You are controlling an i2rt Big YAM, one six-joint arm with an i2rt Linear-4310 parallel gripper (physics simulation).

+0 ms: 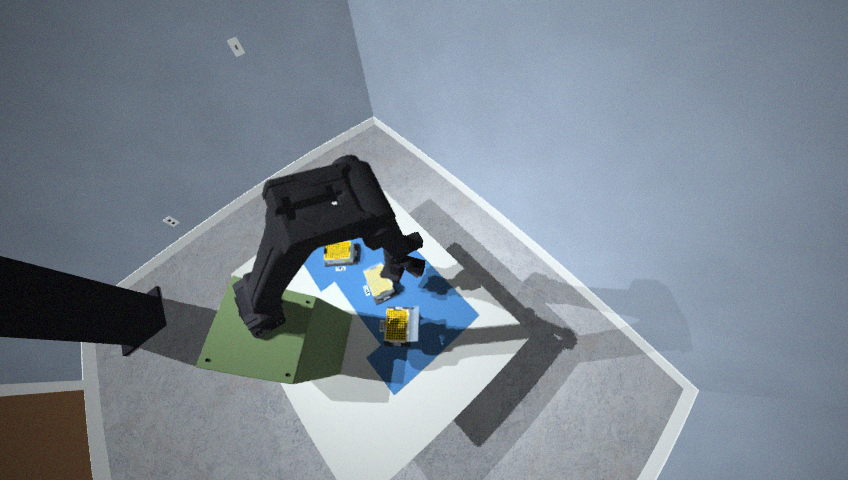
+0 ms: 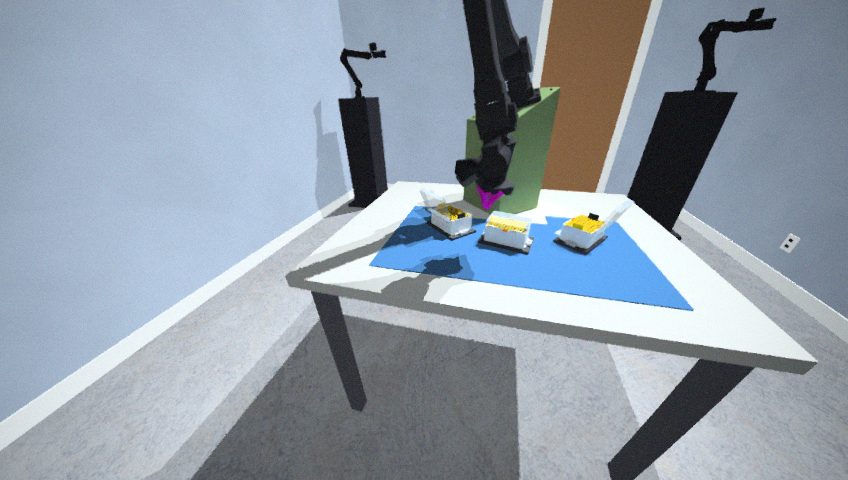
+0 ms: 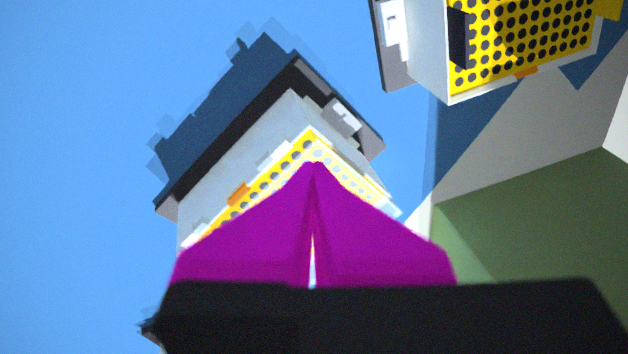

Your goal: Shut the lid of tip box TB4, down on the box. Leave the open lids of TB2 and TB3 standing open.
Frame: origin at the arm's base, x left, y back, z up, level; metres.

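Seen in the pictures: gripper, fingertip midpoint: (image 1: 395, 280) (image 2: 486, 208) (image 3: 312, 176); arm's base, link origin: (image 2: 522, 102).
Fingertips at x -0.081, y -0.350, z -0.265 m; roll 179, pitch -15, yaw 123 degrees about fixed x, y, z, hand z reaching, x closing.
Offsets run from my fingertips to a thing's top centre. "pt": to the spot under its first point. Level surfaces: height alone.
The middle tip box @(dz -0.047, dx +0.075, dy +0.058 m) (image 1: 386, 296) (image 2: 505, 239) (image 3: 235, 160) stands on the mat. Its clear lid @(pt dz -0.047, dx +0.067, dy +0.047 m) (image 1: 377, 279) (image 2: 512, 218) (image 3: 352, 184) lies over the yellow tips, low or nearly flat; whether it is fully seated I cannot tell. The box by the dark shadow (image 1: 396, 324) (image 2: 452, 224) (image 3: 520, 40) has its lid @(dz +0.029, dx -0.163, dy +0.050 m) (image 1: 414, 324) (image 2: 432, 196) standing open. The third box @(dz -0.058, dx +0.294, dy +0.114 m) (image 1: 338, 251) (image 2: 580, 236) has its lid @(pt dz +0.001, dx +0.348, dy +0.027 m) (image 2: 618, 215) standing open. The box labels are too small to read. My gripper (image 2: 487, 206) (image 3: 312, 176) is shut and empty, above the middle box; contact is unclear.
The blue mat @(dz -0.125 m) (image 1: 455, 315) (image 2: 624, 279) lies on the white table @(dz -0.128 m) (image 1: 357, 434) (image 2: 731, 333). The green arm stand (image 1: 249, 350) (image 2: 526, 154) rises at the table's back edge. Two black pedestals (image 2: 363, 148) (image 2: 681, 154) with other arms stand beyond the table.
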